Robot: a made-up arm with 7 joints. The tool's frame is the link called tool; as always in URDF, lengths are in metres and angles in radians. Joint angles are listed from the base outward.
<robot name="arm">
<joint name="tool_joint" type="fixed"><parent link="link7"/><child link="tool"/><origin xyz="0.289 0.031 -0.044" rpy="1.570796 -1.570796 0"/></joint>
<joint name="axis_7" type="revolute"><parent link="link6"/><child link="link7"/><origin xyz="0.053 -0.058 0.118" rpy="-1.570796 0 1.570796"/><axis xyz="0 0 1"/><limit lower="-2.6" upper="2.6"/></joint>
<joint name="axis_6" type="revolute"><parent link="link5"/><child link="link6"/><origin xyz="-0.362 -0.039 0.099" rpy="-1.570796 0 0"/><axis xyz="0 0 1"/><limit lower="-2.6" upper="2.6"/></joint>
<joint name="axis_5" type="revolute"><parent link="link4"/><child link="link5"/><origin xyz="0.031 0.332 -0.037" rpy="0 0 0"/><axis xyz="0 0 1"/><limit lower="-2.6" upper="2.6"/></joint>
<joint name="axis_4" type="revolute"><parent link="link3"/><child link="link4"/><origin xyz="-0.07 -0.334 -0.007" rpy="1.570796 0 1.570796"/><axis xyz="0 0 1"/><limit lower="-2.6" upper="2.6"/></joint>
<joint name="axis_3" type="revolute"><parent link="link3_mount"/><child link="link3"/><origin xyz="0.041 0.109 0.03" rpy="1.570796 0 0"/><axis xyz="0 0 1"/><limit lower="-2.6" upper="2.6"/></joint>
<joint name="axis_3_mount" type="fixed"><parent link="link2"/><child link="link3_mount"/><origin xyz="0.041 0.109 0.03" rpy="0 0 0"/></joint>
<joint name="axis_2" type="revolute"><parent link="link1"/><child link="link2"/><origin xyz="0.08 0.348 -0.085" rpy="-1.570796 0 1.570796"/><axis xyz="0 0 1"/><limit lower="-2.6" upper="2.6"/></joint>
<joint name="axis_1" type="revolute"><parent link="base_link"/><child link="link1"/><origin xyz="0 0 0.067" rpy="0 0 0"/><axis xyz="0 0 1"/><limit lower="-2.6" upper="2.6"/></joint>
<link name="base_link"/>
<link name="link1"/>
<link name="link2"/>
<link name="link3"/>
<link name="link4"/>
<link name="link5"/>
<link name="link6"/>
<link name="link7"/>
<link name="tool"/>
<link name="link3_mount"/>
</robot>
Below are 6 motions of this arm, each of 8 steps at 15 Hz.
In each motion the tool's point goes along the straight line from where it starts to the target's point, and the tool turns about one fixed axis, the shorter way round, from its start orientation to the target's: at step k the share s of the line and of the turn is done. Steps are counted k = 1, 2, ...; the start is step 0. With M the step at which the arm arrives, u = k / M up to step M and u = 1 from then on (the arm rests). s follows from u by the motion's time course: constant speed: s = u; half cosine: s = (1 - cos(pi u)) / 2; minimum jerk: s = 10 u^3 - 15 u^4 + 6 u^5.
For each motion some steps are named. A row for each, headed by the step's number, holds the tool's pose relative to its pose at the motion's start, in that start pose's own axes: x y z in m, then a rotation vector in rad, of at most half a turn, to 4 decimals.
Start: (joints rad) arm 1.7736 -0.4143 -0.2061 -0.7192 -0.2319 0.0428 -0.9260
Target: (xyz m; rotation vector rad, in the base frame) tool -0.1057 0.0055 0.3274 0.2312 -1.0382 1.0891
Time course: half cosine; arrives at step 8
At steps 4, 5, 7, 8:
4: 0.0165 0.0010 -0.0081 0.0338 -0.0895 0.0618
5: 0.0229 0.0013 -0.0112 0.0468 -0.1237 0.0855
7: 0.0318 0.0018 -0.0155 0.0651 -0.1721 0.1190
8: 0.0331 0.0019 -0.0162 0.0677 -0.1789 0.1237

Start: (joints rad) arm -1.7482 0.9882 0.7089 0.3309 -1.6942 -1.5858 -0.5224
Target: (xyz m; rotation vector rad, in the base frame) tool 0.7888 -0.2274 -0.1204 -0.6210 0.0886 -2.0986
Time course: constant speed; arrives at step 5
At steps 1, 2, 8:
1: -0.0129 0.0018 0.0106 -0.0527 0.0482 0.0490
2: -0.0259 0.0037 0.0213 -0.1054 0.0964 0.0980
8: -0.0647 0.0091 0.0531 -0.2635 0.2409 0.2449

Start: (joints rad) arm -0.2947 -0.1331 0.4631 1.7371 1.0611 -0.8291 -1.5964
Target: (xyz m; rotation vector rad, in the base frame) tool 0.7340 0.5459 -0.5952 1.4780 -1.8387 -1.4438
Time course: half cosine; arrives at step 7
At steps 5, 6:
5: 0.0140 0.0431 -0.1267 0.1559 0.1216 0.0108
6: 0.0164 0.0505 -0.1483 0.1825 0.1424 0.0127

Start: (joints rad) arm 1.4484 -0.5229 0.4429 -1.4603 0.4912 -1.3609 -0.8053
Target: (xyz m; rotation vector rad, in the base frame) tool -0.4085 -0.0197 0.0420 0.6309 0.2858 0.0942
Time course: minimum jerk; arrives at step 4
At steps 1, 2, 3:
1: 0.0013 0.0023 -0.0065 0.0301 -0.0173 -0.0219
2: 0.0061 0.0109 -0.0314 0.1456 -0.0838 -0.1056
3: 0.0109 0.0196 -0.0564 0.2610 -0.1502 -0.1894

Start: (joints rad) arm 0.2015 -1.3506 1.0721 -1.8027 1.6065 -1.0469 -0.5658
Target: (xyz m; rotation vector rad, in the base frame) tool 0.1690 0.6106 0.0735 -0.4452 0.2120 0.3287
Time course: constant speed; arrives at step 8
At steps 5, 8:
5: 0.1133 0.0056 -0.0712 -0.8592 0.2337 0.0525
8: 0.1812 0.0089 -0.1140 -1.3747 0.3740 0.0840

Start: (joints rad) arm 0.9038 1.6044 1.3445 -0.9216 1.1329 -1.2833 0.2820
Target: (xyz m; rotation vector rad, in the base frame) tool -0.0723 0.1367 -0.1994 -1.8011 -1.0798 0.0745
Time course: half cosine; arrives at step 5
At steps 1, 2, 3, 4, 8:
1: 0.0029 -0.0074 -0.0082 -0.0582 0.0105 -0.0436
2: 0.0104 -0.0266 -0.0296 -0.2107 0.0381 -0.1576
3: 0.0196 -0.0504 -0.0561 -0.3992 0.0722 -0.2986
4: 0.0271 -0.0696 -0.0776 -0.5516 0.0998 -0.4127
8: 0.0300 -0.0770 -0.0858 -0.6099 0.1103 -0.4563

